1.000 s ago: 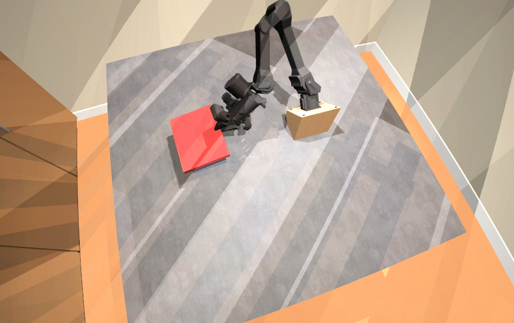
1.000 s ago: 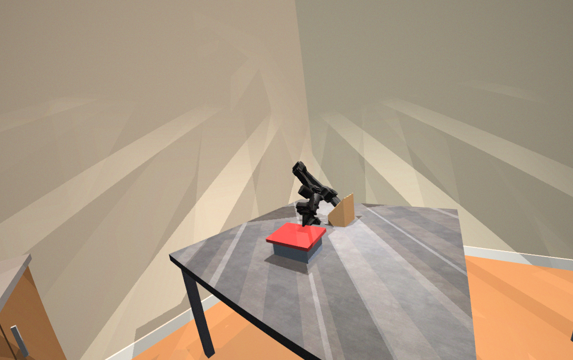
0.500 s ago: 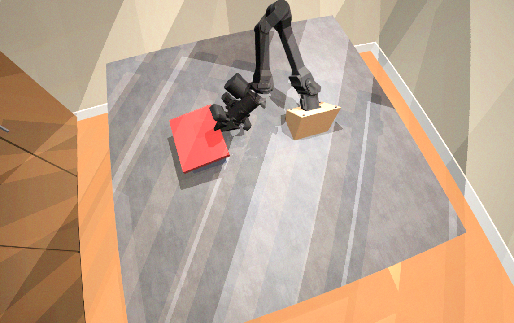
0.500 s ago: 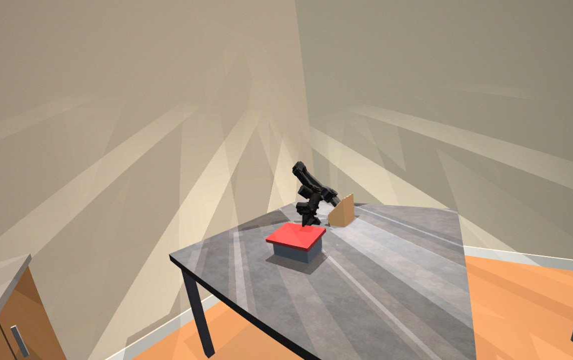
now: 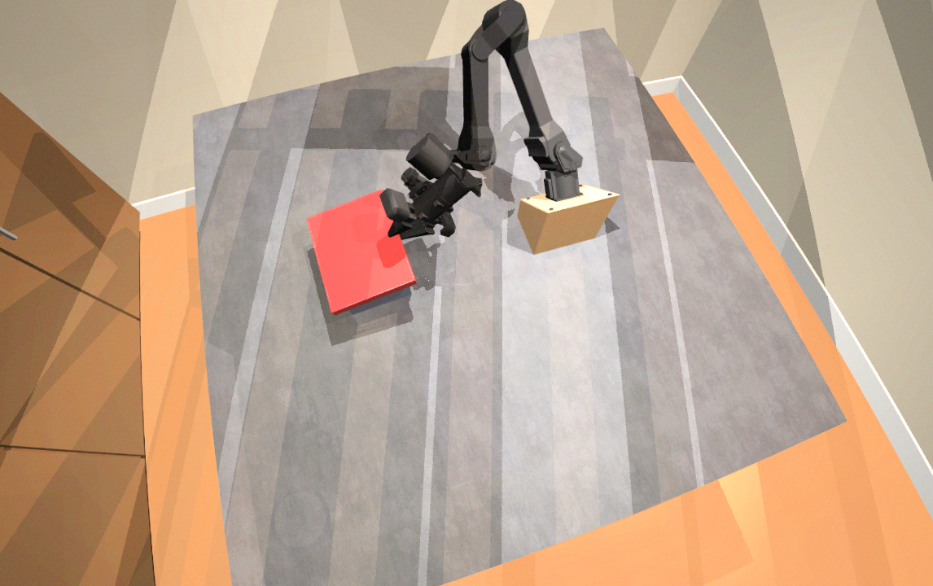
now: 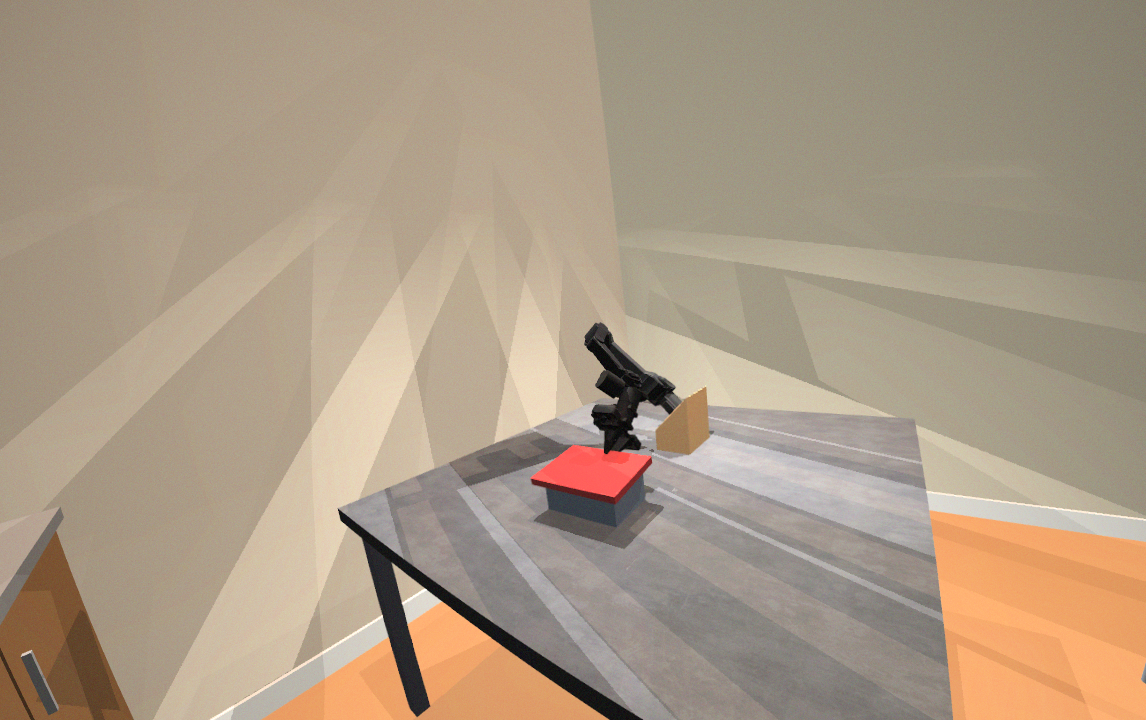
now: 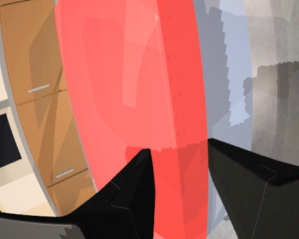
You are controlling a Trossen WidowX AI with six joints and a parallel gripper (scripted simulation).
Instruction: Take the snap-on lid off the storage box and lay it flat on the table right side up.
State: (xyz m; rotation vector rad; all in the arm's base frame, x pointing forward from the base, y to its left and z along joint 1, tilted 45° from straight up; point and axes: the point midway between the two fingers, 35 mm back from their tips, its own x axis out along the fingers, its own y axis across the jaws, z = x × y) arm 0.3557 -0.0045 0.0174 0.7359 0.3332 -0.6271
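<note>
Now: the red lid 8 cm ahead of my gripper tip and 1 cm to the left of it. Round my gripper tip: storage box 7 cm ahead, 5 cm below.
</note>
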